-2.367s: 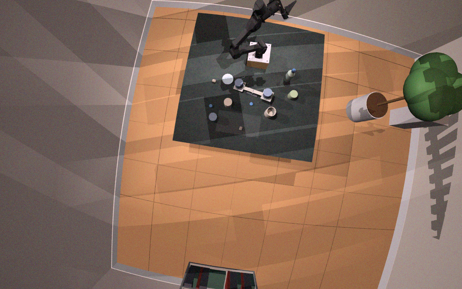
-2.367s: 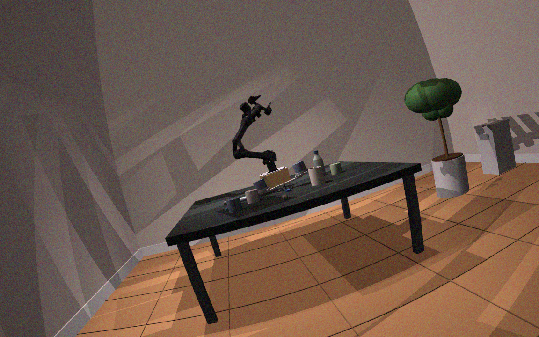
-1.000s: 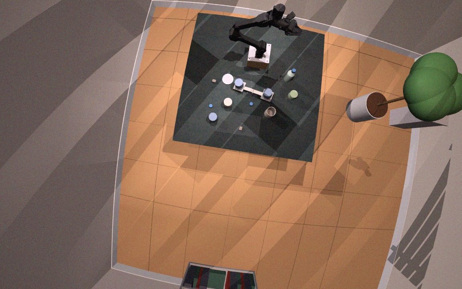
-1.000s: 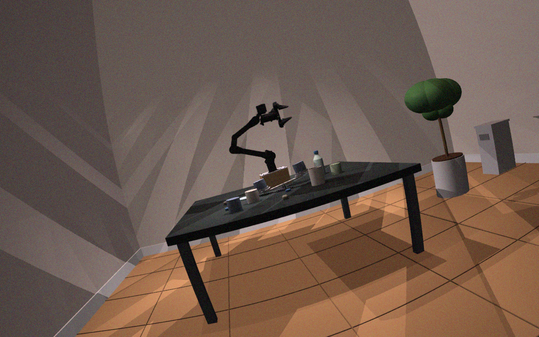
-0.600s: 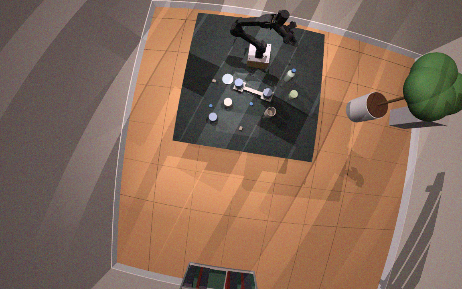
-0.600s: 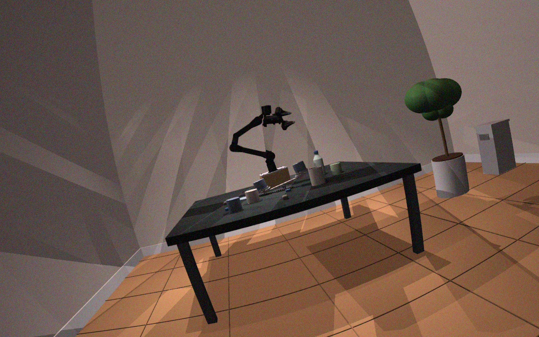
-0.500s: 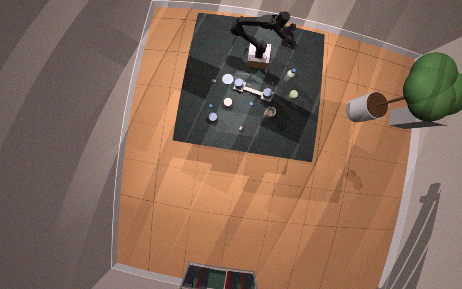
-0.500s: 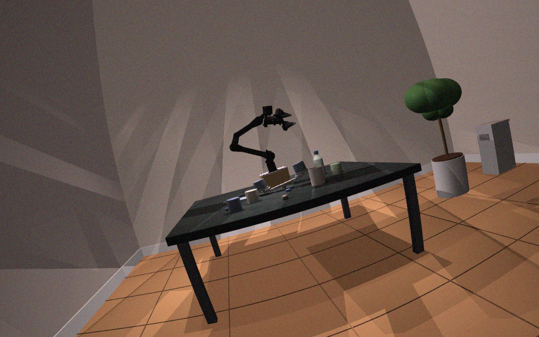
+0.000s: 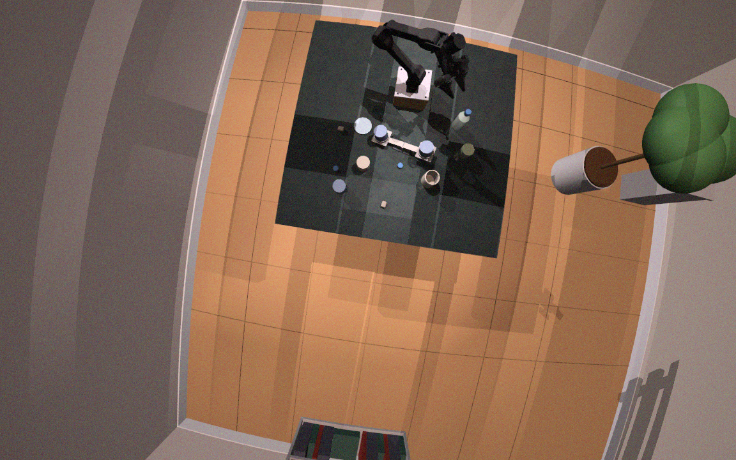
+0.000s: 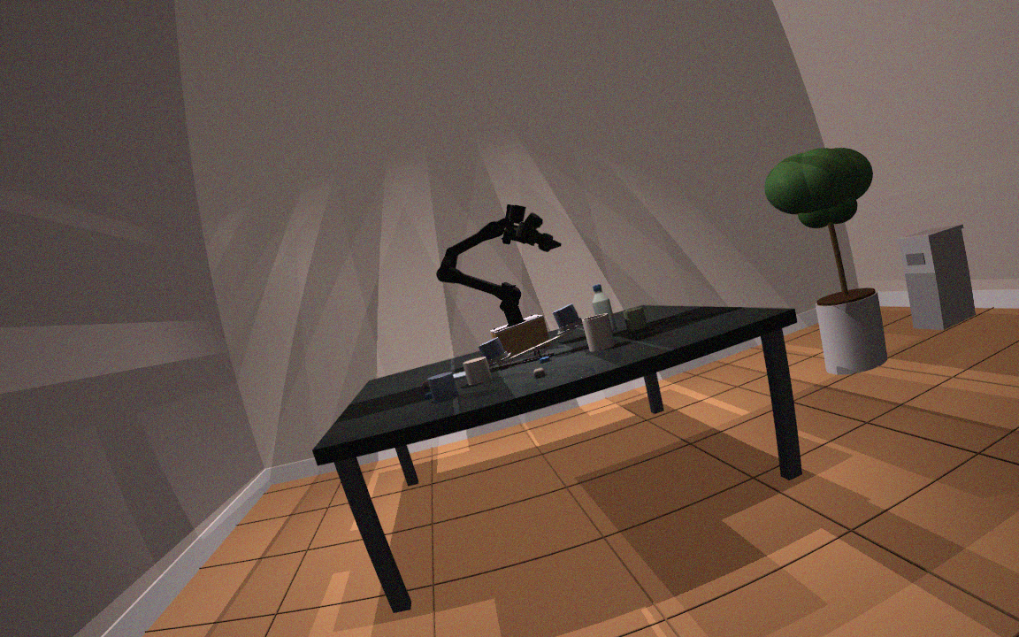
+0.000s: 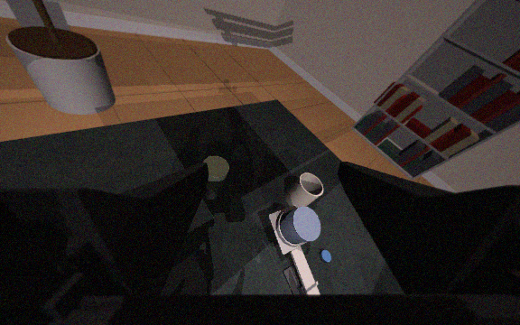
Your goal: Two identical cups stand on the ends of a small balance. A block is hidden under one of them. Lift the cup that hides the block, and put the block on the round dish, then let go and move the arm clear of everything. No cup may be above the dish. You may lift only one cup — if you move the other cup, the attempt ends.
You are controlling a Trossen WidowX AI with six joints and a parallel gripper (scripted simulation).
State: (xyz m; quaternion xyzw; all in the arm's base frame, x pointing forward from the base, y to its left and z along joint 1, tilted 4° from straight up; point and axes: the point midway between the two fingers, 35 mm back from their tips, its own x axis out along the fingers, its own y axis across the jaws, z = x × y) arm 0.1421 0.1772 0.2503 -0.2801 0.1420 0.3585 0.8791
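My gripper tip is now 310 mm to the left of the grey block, 310 mm above it and 110 mm short of it. The rest, counted from my gripper tip: bottle (240 mm below, 120 mm to the left, 40 mm behind); balance beam (320 mm below, 180 mm to the right, 140 mm ahead); green cup (320 mm below, 200 mm to the left, 110 mm ahead).
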